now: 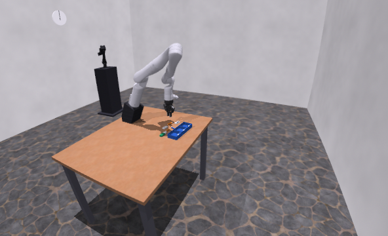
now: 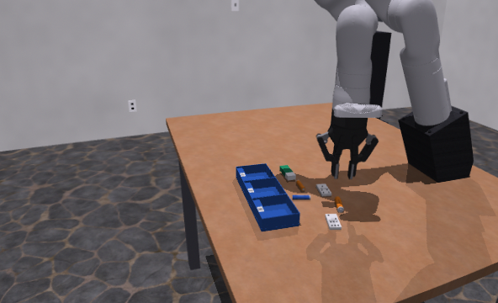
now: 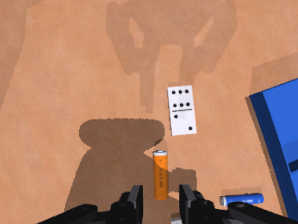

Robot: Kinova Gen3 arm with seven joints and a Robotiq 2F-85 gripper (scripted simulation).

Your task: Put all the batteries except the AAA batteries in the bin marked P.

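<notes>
The large orange battery is 90 mm below my hand. The rest, counted from my hand: small orange battery: 40 mm ahead, 120 mm to the right, 90 mm below; blue three-compartment bin: 150 mm ahead, 100 mm to the right, 80 mm below; blue battery: 60 mm ahead, 70 mm to the right, 90 mm below.
</notes>
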